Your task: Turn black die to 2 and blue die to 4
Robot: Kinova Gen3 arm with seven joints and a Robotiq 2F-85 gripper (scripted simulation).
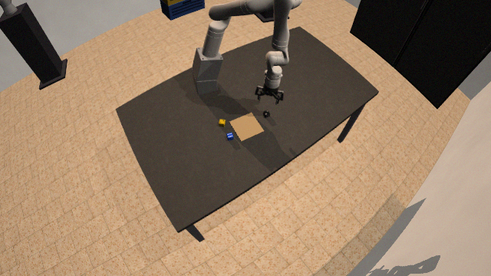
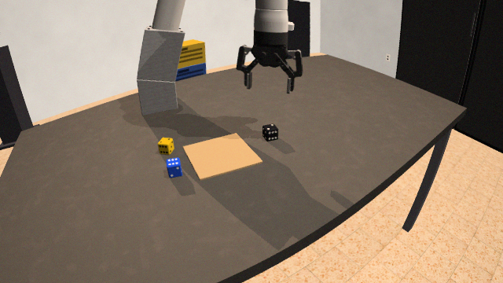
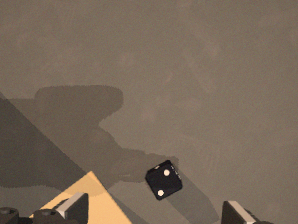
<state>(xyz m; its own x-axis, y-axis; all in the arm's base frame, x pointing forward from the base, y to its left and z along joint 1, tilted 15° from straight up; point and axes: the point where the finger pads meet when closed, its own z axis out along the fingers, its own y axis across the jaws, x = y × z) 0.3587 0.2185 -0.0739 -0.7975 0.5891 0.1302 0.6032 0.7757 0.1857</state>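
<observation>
Right now my hand is 110 mm above the black die and 10 mm short of it. From my hand the other things lie so: blue die 240 mm to the right, 110 mm below, 60 mm ahead; yellow die 250 mm to the right, 110 mm below, 40 mm behind; tan mat 130 mm to the right, 130 mm below, 30 mm ahead.
</observation>
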